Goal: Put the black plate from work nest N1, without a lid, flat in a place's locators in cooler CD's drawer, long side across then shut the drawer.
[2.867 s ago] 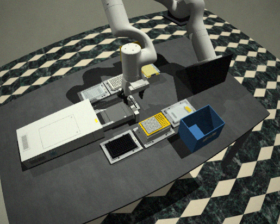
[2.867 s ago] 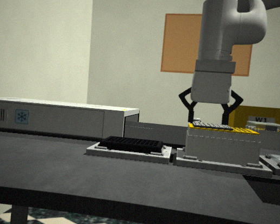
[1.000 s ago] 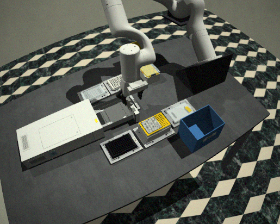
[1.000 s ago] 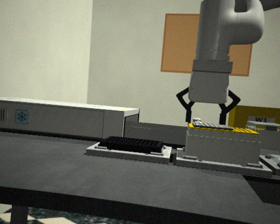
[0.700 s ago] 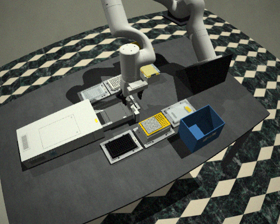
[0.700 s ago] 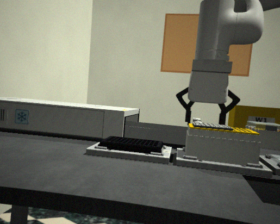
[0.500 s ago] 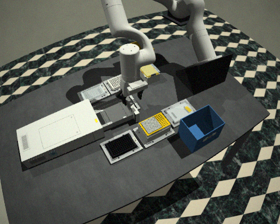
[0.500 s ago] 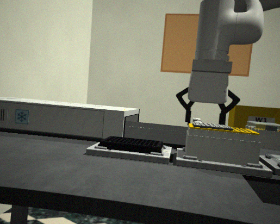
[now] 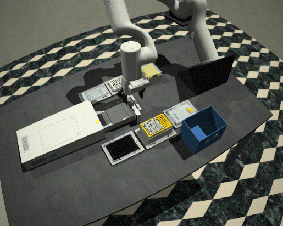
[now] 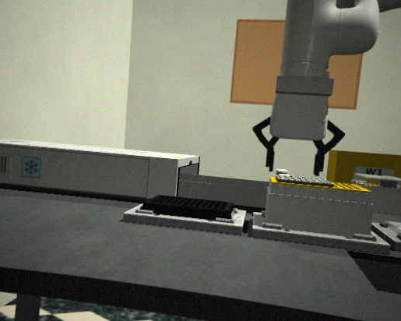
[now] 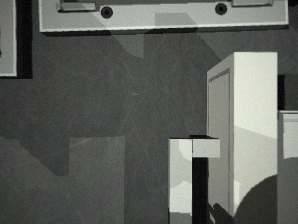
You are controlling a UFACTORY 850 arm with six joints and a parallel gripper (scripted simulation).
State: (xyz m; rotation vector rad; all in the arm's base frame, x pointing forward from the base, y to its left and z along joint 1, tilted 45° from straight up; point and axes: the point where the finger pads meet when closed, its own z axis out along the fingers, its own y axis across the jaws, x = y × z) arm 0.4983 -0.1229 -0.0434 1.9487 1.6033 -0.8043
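The black plate is 18 cm ahead of my hand, 16 cm to the left of it and 6 cm below it. Round my hand: white cooler CD: 27 cm ahead, 4 cm to the right, 4 cm below; then blue bin: 16 cm behind, 34 cm to the left, 5 cm below; then yellow-topped tip box: 18 cm to the left, 3 cm below.
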